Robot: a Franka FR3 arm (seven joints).
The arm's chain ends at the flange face. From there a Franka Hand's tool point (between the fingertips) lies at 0.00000 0.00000 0.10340 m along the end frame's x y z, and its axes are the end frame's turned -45 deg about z.
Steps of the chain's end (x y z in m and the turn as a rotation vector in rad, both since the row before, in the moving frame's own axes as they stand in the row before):
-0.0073, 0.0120, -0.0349, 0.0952, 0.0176, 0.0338
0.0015, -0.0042, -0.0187, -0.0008, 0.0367, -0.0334
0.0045, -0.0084, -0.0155, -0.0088, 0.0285, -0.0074
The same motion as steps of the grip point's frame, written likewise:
-0.0053, -0.0022, -0.0354, 0.0549, 0.0798, 0.0338
0.0067, 0.0008, -0.0188, -0.0265, 0.0254, -0.0334
0.0106, 0.0000, -0.0155, -0.0264, 0.0139, -0.0074

